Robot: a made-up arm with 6 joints.
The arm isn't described. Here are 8 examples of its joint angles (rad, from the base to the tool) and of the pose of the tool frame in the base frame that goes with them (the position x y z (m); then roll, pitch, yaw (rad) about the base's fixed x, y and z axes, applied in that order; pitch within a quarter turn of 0, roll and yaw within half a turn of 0).
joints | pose
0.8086 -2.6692 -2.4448 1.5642 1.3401 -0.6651 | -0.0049 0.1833 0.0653 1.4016 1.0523 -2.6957
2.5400 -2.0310 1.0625 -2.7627 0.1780 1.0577 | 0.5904 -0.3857 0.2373 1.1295 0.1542 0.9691
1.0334 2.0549 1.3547 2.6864 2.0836 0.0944 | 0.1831 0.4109 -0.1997 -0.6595 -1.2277 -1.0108
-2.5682 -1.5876 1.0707 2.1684 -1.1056 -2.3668 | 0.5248 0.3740 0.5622 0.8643 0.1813 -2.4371
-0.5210 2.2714 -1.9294 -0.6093 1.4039 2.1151 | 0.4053 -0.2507 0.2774 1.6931 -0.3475 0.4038
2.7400 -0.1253 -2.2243 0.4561 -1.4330 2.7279 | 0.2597 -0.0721 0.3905 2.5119 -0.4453 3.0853
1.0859 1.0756 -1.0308 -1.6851 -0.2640 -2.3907 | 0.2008 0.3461 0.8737 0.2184 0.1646 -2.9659
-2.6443 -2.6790 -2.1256 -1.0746 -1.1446 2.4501 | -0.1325 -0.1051 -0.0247 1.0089 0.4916 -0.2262
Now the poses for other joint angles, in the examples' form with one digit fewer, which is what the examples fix.
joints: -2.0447 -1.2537 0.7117 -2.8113 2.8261 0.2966
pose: 0.273 0.543 0.553 3.036 -0.241 -2.026
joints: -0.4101 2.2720 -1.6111 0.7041 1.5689 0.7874
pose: 0.561 -0.118 0.227 2.077 0.280 2.134
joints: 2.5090 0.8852 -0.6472 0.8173 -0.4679 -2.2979
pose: -0.328 0.214 0.934 0.112 0.330 1.006
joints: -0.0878 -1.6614 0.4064 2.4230 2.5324 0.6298
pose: -0.647 0.151 0.221 -2.298 0.038 -1.164
